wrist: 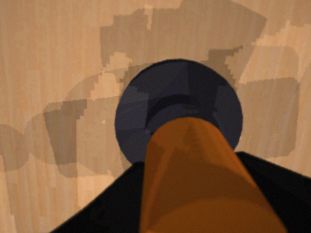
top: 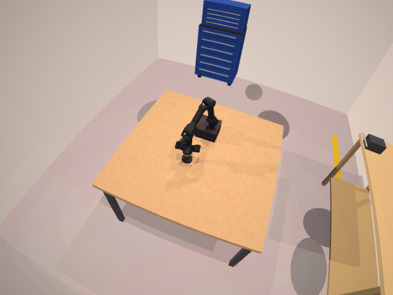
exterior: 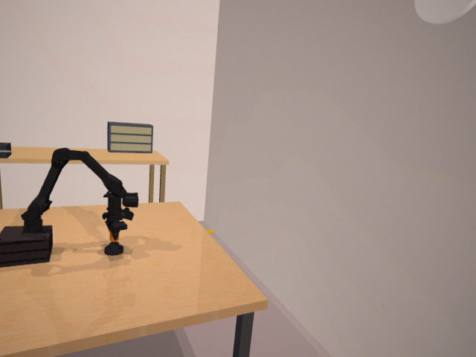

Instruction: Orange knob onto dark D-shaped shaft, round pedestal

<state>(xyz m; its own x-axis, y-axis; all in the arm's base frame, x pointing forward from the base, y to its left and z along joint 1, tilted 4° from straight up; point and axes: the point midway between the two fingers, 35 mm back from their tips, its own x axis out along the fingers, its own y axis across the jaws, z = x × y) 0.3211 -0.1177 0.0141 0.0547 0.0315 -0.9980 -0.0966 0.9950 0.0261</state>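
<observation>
The orange knob lies 20 mm above my gripper tip. From my gripper tip the other things lie so: dark round pedestal 40 mm below.
</observation>
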